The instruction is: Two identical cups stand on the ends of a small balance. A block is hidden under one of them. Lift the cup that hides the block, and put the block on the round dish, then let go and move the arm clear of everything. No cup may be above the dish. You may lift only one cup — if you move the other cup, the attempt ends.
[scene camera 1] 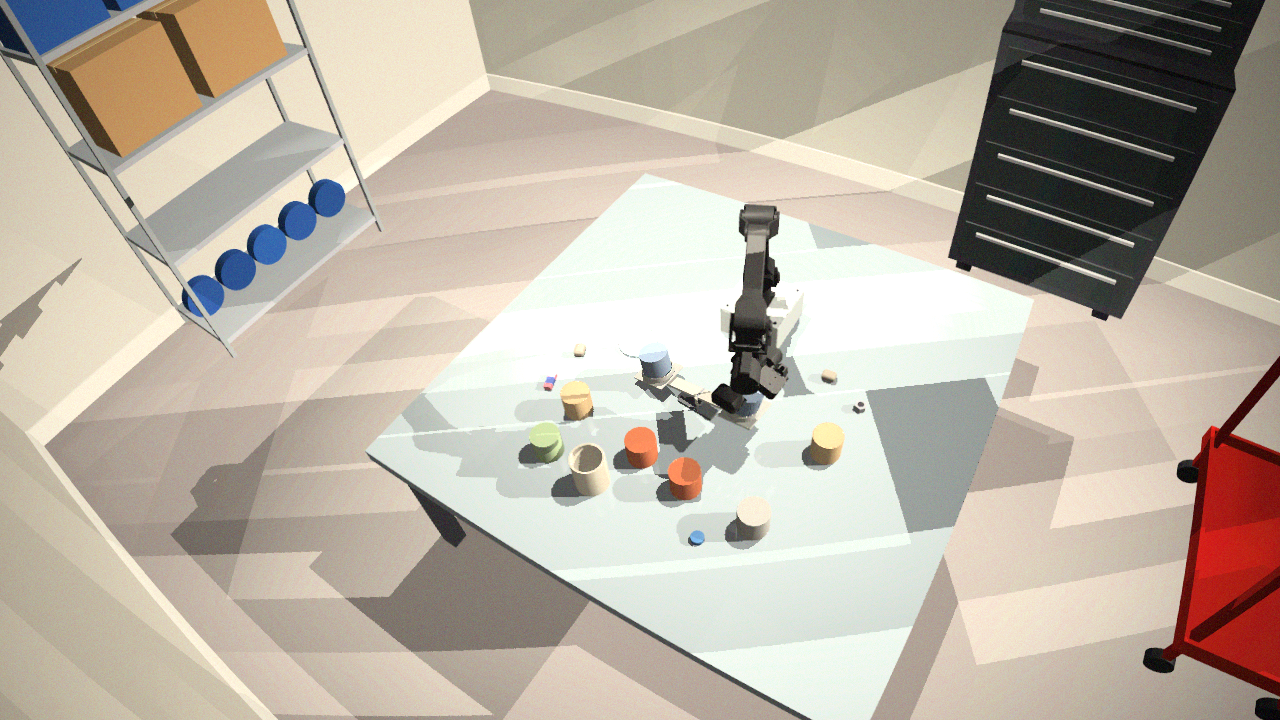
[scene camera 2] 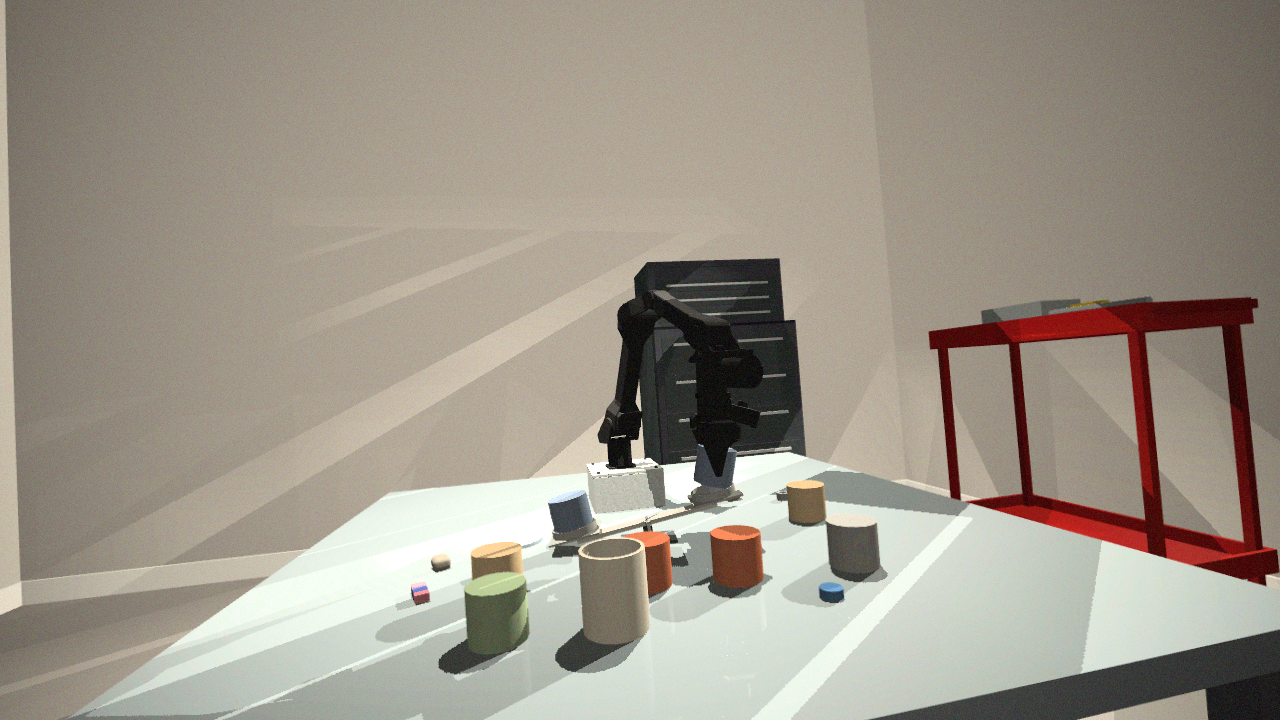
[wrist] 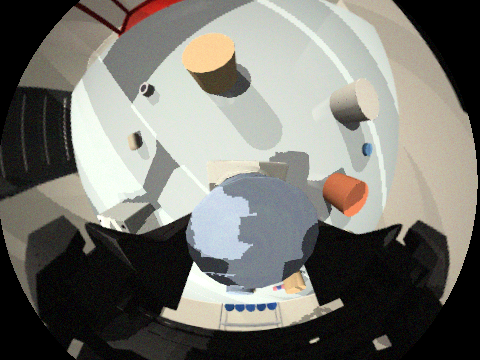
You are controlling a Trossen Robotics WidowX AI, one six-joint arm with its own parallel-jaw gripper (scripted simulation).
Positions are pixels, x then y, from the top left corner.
Labels:
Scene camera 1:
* gripper: 746, 398
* balance: 670, 379
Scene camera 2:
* gripper: 714, 472
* blue cup: 703, 474
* balance: 700, 502
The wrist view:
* gripper: 248, 213
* balance: 218, 170

